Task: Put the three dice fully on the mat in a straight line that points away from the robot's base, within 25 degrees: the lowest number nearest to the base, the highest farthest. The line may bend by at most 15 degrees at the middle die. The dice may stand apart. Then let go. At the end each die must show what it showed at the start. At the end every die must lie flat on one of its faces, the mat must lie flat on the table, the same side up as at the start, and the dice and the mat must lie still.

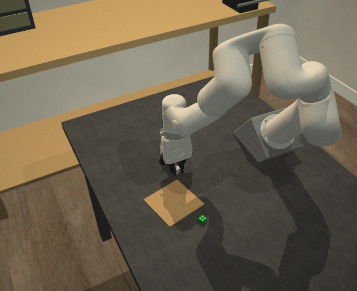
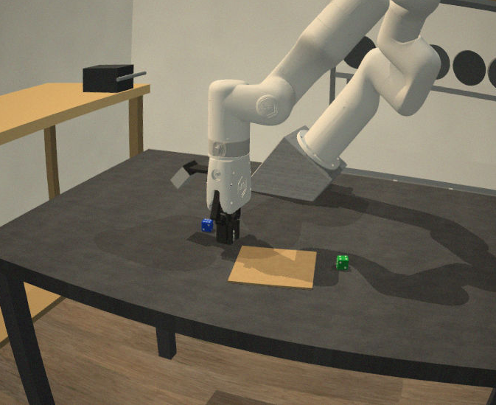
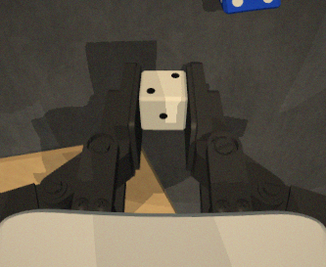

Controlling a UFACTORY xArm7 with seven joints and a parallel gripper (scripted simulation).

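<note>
Now: hand 12 cm to the right of the tan square mat, 7 cm short of it and 2 cm above it. Round my hand: green die: 23 cm to the left, 2 cm ahead, 1 cm below; then white die: 1 cm below; then blue die: 6 cm to the right, 3 cm behind, 1 cm below.
</note>
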